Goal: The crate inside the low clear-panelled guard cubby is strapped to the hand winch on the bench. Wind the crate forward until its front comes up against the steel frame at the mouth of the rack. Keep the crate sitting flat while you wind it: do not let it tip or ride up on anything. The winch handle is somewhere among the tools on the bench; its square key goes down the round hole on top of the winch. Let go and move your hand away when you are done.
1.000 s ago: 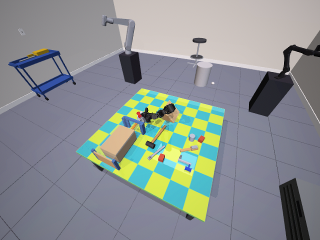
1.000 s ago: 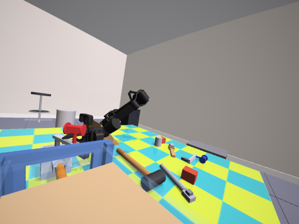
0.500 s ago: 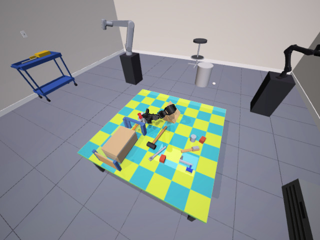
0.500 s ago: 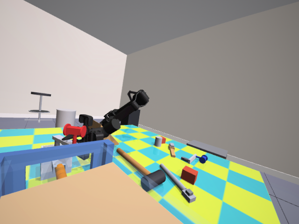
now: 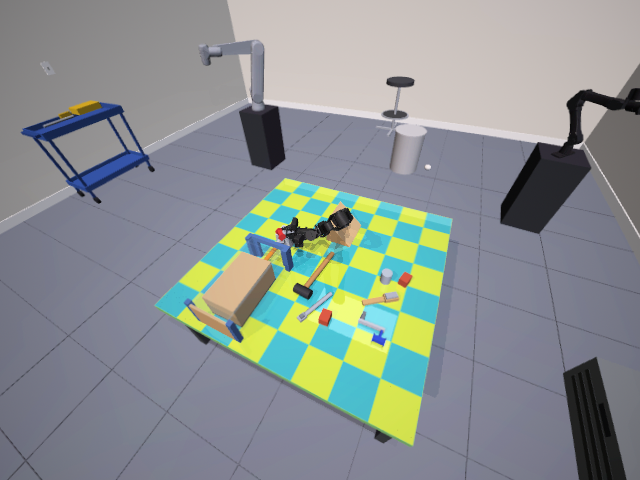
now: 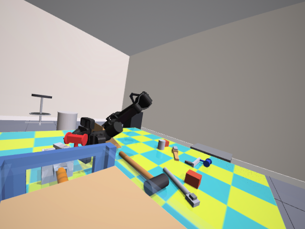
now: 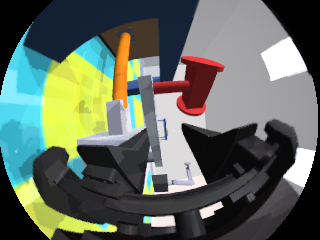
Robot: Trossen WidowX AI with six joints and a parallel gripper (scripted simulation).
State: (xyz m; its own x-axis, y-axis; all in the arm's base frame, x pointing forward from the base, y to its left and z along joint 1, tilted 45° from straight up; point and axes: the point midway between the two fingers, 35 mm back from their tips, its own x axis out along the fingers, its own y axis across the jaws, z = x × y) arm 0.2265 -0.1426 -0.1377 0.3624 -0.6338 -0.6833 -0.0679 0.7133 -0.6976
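Now: gripper tip 10 mm short of the winch handle, 10 mm to the right of it and 10 mm above it. Also, from my gripper tip: brush: 80 mm ahead, 640 mm to the left, 110 mm below; red grip: 40 mm ahead, 30 mm to the left, 20 mm above; grey winch: 60 mm behind, 20 mm to the right, 100 mm below.
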